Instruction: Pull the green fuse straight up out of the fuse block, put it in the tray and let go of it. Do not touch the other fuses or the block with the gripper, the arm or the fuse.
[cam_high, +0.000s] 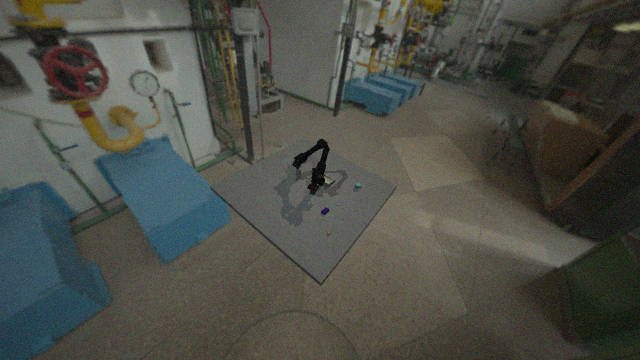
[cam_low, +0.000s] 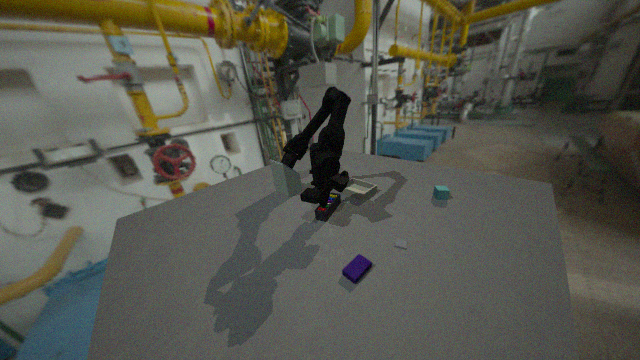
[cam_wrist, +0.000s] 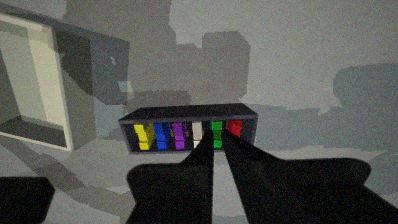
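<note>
The green fuse is 1 cm below my gripper tip. The rest, counted from my gripper tip: tray (21 cm to the left, 3 cm below, 1 cm behind); white fuse (2 cm to the left, 1 cm below, 1 cm behind); red fuse (2 cm to the right, 1 cm below, 1 cm ahead).
</note>
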